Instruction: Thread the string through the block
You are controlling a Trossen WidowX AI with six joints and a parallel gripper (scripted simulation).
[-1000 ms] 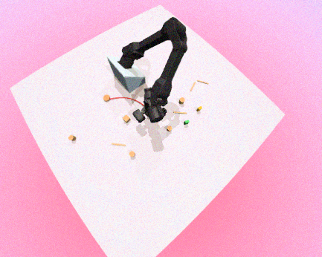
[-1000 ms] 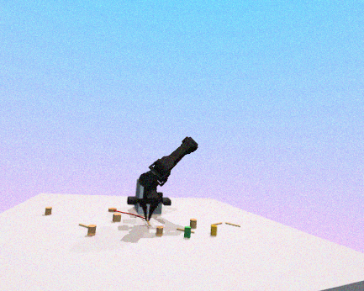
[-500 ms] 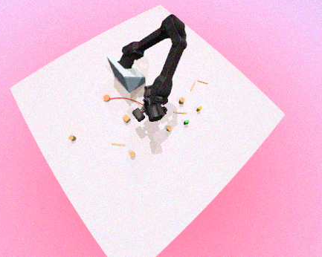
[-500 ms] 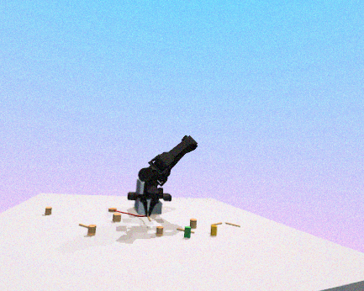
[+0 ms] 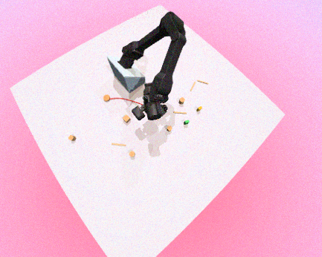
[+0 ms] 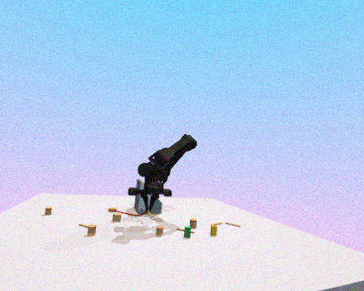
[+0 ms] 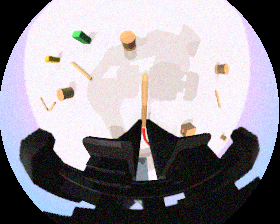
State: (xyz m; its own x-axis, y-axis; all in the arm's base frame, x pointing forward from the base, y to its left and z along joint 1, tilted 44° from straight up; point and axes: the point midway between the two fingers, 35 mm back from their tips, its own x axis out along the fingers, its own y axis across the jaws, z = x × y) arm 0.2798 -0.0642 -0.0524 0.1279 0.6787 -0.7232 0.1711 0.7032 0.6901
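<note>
My gripper tip is now 120 mm to the left of the wooden block, 80 mm past it and 40 mm above it. The rest, counted from my gripper tip: green piece: 190 mm ahead, 100 mm to the left, 30 mm below; then thin wooden stick: 10 mm ahead; then round wooden button: 260 mm behind, 110 mm to the right, 50 mm below.
</note>
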